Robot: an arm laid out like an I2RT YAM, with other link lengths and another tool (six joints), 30 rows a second.
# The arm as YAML. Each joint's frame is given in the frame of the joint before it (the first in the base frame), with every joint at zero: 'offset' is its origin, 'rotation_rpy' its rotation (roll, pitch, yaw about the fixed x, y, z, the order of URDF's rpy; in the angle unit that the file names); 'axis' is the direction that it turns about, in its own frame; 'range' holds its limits. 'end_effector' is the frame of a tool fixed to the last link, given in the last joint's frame.
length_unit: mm
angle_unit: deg
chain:
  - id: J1
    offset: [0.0, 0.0, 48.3]
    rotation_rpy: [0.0, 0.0, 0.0]
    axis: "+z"
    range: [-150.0, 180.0]
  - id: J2
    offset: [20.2, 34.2, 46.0]
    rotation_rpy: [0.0, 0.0, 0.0]
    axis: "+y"
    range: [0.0, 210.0]
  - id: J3
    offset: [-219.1, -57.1, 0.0]
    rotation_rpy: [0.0, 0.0, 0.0]
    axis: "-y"
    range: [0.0, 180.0]
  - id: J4
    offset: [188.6, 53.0, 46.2]
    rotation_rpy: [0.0, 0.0, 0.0]
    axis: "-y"
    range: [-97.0, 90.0]
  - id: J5
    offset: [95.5, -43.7, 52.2]
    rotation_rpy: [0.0, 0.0, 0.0]
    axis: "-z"
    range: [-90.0, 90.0]
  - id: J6
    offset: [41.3, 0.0, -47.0]
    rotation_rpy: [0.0, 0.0, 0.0]
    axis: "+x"
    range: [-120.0, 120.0]
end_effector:
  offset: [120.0, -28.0, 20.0]
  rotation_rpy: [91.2, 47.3, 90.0]
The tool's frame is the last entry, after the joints.
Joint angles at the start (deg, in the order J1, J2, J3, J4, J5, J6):
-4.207 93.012 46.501 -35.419 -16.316 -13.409
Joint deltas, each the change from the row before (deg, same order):
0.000 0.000 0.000 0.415 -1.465 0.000
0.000 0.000 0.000 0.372 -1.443 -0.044
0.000 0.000 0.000 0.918 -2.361 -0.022
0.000 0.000 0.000 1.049 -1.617 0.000
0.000 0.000 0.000 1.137 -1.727 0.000
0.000 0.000 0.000 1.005 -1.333 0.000
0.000 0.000 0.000 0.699 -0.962 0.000
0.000 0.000 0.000 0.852 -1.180 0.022
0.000 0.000 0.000 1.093 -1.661 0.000
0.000 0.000 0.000 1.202 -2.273 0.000
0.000 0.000 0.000 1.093 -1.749 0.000
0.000 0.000 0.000 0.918 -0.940 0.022
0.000 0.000 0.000 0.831 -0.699 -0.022
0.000 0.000 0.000 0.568 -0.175 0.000
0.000 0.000 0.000 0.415 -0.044 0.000
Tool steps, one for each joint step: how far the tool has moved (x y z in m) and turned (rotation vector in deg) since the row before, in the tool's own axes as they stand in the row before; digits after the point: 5 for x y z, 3 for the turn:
0.00044 0.00457 0.00021 -1.472 0.368 -0.129
0.00057 0.00445 0.00023 -1.431 0.394 -0.170
-0.00021 0.00797 0.00012 -2.480 0.395 -0.350
-0.00170 0.00643 -0.00013 -1.885 -0.065 -0.398
-0.00184 0.00691 -0.00015 -2.014 -0.073 -0.462
-0.00187 0.00563 -0.00017 -1.606 -0.149 -0.431
-0.00124 0.00400 -0.00009 -1.144 -0.082 -0.313
-0.00148 0.00488 -0.00011 -1.398 -0.089 -0.374
-0.00166 0.00665 -0.00011 -1.915 -0.032 -0.533
-0.00115 0.00840 -0.00002 -2.486 0.200 -0.627
-0.00144 0.00685 -0.00007 -1.973 0.044 -0.600
-0.00192 0.00444 -0.00018 -1.190 -0.211 -0.494
-0.00193 0.00366 -0.00020 -0.941 -0.260 -0.498
-0.00174 0.00175 -0.00023 -0.378 -0.323 -0.326
-0.00138 0.00107 -0.00019 -0.203 -0.277 -0.238

